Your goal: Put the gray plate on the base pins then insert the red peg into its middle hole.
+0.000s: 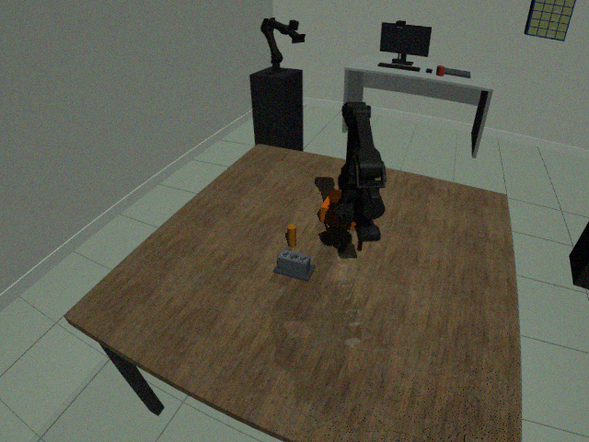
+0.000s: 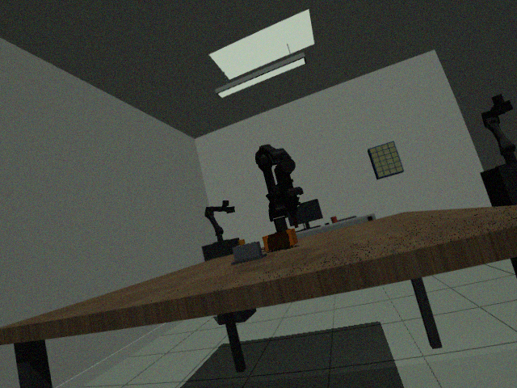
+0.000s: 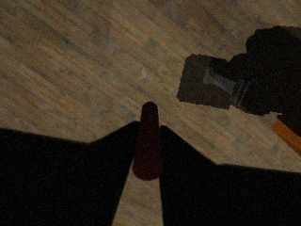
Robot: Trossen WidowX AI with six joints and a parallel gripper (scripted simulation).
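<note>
The gray plate lies 17 cm to the right of my gripper tip, 11 cm ahead of it and 7 cm below it. From my gripper tip the other things lie so: gray base (17 cm to the right, 11 cm ahead, 10 cm below); then orange cylinder (24 cm to the right, 7 cm below, 1 cm ahead); then dark red peg (right at my gripper tip).
</note>
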